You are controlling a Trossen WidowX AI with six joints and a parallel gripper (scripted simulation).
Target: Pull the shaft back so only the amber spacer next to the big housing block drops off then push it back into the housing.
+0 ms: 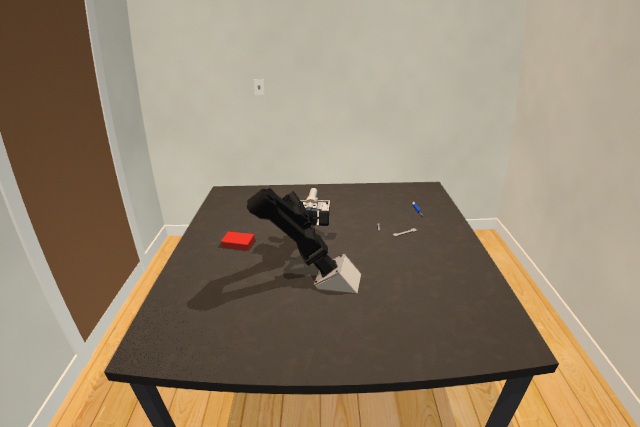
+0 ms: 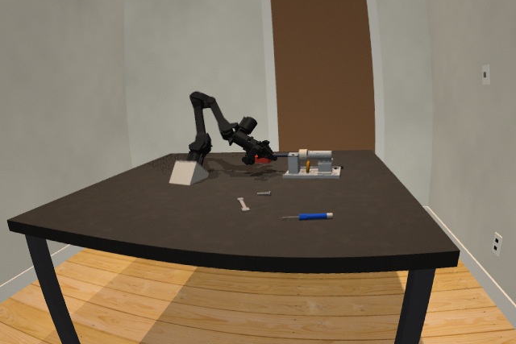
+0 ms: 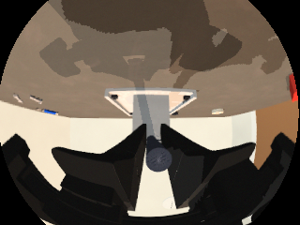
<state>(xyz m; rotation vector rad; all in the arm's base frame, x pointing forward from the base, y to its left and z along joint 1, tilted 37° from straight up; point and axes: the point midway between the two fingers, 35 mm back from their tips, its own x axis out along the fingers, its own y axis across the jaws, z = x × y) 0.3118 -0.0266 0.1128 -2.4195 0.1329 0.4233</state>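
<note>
The dark shaft lies 7 cm ahead of my hand and 2 cm to the right of it. The rest, counted from my hand: red block: 4 cm behind, 30 cm to the left, 6 cm below; then shaft fixture: 19 cm ahead, 4 cm to the right, 3 cm below; then amber spacer: 16 cm ahead, 4 cm to the right, 5 cm below.
</note>
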